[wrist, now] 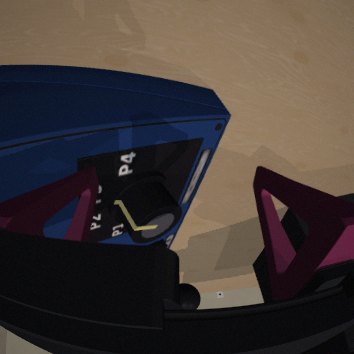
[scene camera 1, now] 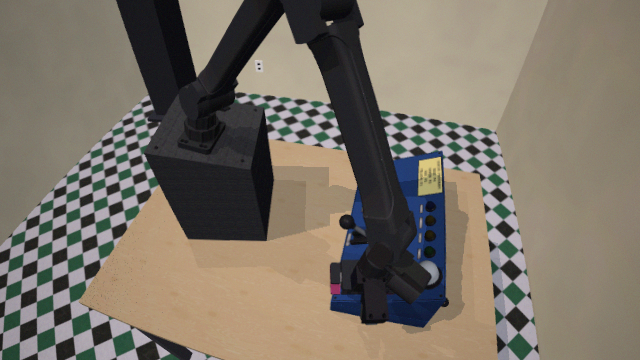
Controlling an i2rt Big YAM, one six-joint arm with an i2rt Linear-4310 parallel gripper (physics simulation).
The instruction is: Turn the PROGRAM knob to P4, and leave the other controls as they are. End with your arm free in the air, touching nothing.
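Where they show: gripper, fingertip midpoint: [wrist: 175, 174]; arm's base, link origin: [scene camera 1: 202, 136].
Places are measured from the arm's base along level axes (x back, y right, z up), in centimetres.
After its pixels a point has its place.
Observation:
The PROGRAM knob [wrist: 152, 207] @(x -43.0, y 21.1, z -21.2 cm) is a black round knob with a yellow pointer line, on the black dial plate of the blue control box [scene camera 1: 432, 172] @(x -61.9, y -13.1, z -16.5 cm) [wrist: 210, 107] @(x -38.4, y 25.6, z -28.0 cm). The line's lower end is on the label side, near the partly hidden P3 label; P4, P2 and P1 are readable. My gripper [scene camera 1: 364, 290] @(x -42.1, y 24.3, z -21.0 cm) [wrist: 175, 174] @(x -42.1, y 24.3, z -21.0 cm) is open and empty, over the near end of the box. In the wrist view the knob appears between the magenta fingers, nearer the left one, which covers part of the plate. Contact cannot be told. The arm hides the knob in the scene view.
A lever with a black ball [scene camera 1: 346, 222] @(x -38.1, y 7.8, z -17.5 cm) [wrist: 189, 296] @(x -37.9, y 8.5, z -18.6 cm) stands on the box's left side. A white dome [scene camera 1: 431, 273] @(x -57.9, y 22.6, z -12.5 cm), several dark round lamps [scene camera 1: 430, 235] @(x -59.1, y 10.7, z -15.2 cm) and a yellow note [scene camera 1: 430, 176] @(x -61.2, y -11.6, z -16.8 cm) are on the box. The arm's black pedestal [scene camera 1: 220, 200] @(x -5.0, y 8.4, z -14.4 cm) stands on the wooden table [scene camera 1: 240, 300] @(x -12.4, y 26.9, z -33.5 cm).

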